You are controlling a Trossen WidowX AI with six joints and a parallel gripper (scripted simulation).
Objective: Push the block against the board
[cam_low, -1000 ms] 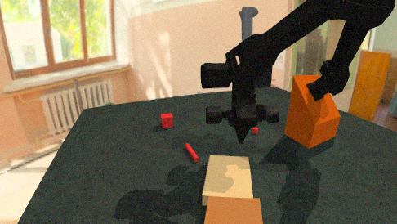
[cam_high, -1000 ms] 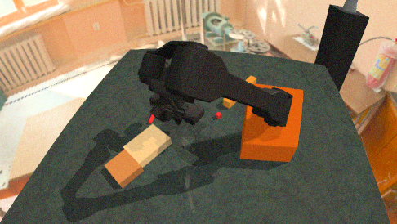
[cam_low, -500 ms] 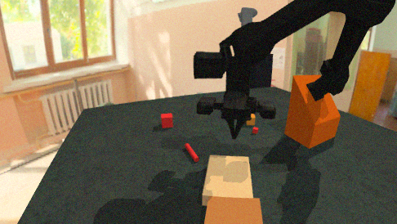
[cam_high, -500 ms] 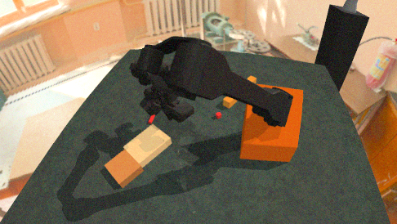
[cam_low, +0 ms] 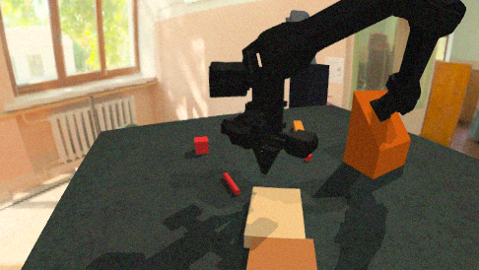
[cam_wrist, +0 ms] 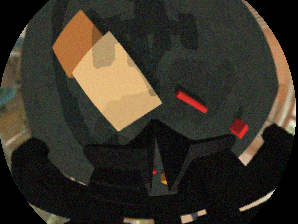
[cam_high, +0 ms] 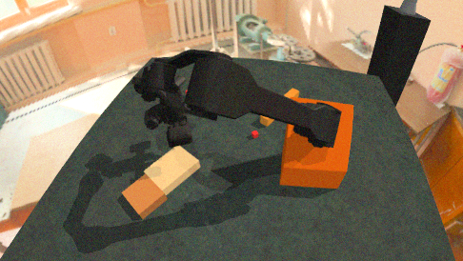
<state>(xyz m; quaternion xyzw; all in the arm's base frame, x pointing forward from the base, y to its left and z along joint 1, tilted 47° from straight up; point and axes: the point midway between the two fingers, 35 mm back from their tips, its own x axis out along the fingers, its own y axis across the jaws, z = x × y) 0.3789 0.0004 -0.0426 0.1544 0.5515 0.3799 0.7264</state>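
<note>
Now: the board 8 cm to the left of my gripper tip, 5 cm below it and 2 cm ahead of it. Round my gripper tip: square block: 18 cm to the left, 8 cm ahead, 5 cm below; red cube: 29 cm to the right, 4 cm below, 4 cm ahead; red stick: 7 cm to the right, 5 cm below, 4 cm ahead.
</note>
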